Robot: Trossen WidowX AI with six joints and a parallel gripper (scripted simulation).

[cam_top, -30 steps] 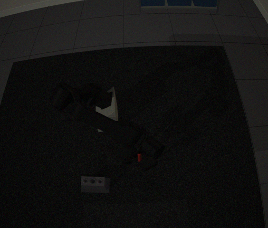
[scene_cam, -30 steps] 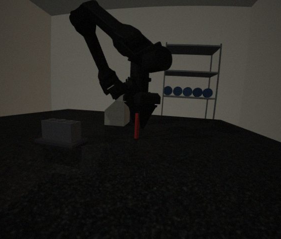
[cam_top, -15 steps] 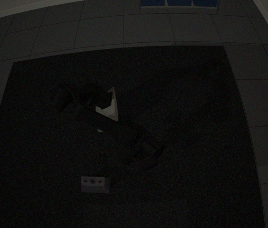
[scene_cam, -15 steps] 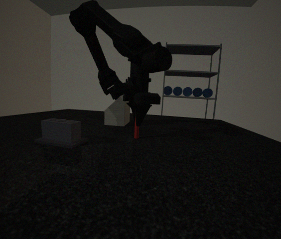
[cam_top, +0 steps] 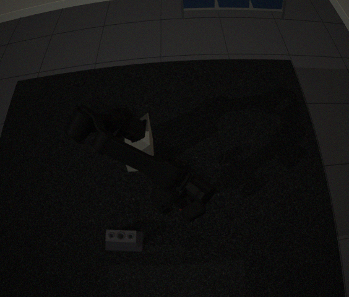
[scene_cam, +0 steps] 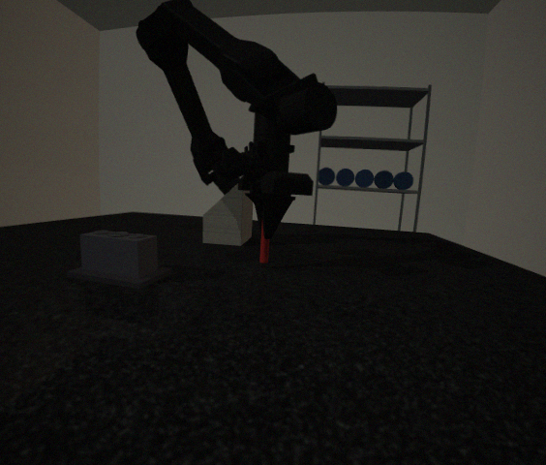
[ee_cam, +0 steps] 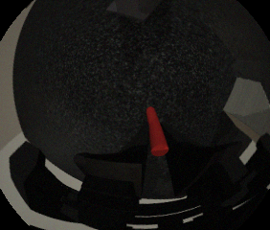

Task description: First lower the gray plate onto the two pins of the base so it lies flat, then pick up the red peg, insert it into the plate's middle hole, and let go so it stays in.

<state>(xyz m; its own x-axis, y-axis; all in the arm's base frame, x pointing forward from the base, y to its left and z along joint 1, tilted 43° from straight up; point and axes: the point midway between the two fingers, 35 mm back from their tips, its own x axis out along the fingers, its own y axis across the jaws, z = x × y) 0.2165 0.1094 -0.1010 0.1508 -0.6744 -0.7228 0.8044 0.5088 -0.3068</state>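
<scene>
Now: the gray plate 17 cm to the right of my gripper tip, 13 cm ahead of it and 1 cm below it. From my gripper tip the other things lie so: red peg: right at my gripper tip.
</scene>
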